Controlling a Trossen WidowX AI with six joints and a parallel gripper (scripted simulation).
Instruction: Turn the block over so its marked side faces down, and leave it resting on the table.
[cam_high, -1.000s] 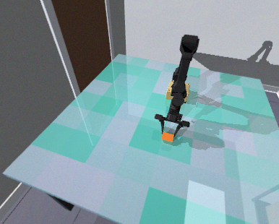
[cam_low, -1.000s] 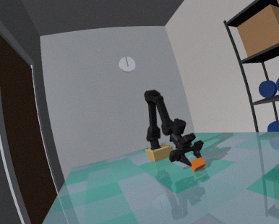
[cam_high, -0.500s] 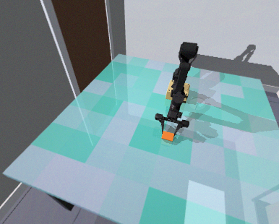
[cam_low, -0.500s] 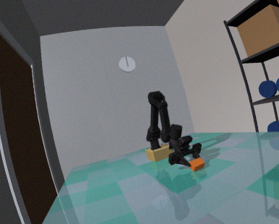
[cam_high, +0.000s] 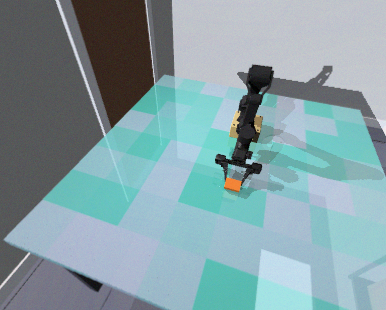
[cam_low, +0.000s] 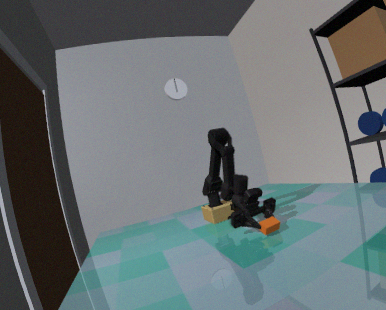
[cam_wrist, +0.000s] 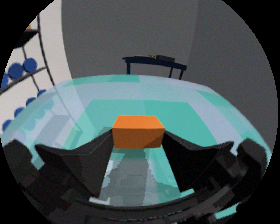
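The block is 1 cm below my gripper tip.
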